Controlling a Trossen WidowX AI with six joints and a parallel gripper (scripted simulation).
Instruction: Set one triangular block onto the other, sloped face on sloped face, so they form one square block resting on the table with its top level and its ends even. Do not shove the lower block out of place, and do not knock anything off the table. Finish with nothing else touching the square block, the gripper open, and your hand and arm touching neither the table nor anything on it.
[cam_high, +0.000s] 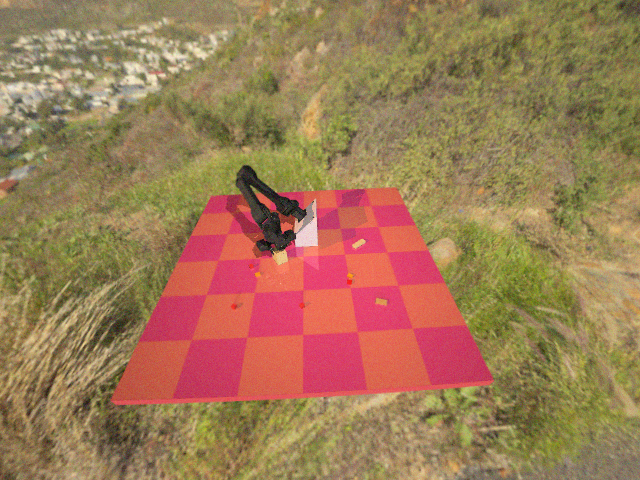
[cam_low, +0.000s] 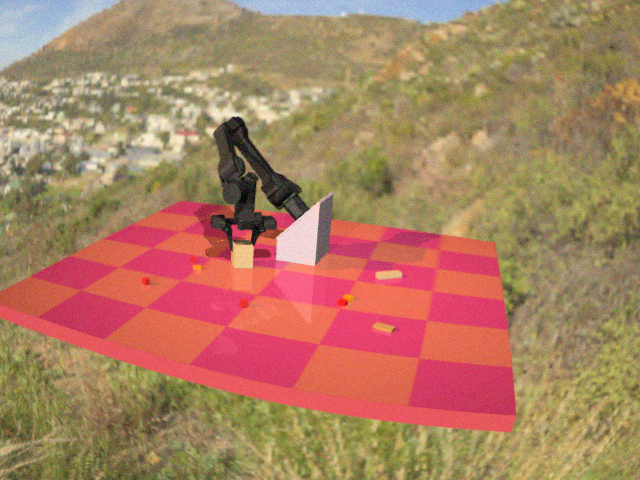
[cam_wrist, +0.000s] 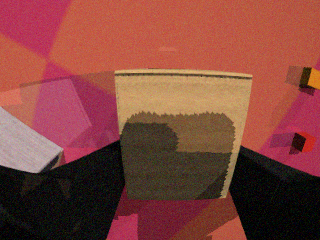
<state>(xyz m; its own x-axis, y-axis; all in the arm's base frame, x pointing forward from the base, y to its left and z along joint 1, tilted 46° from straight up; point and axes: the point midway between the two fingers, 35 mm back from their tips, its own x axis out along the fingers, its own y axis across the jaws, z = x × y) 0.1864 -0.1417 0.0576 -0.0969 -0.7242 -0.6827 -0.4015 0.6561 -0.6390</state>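
Right now the tan triangular block is 1 cm above my gripper tip.
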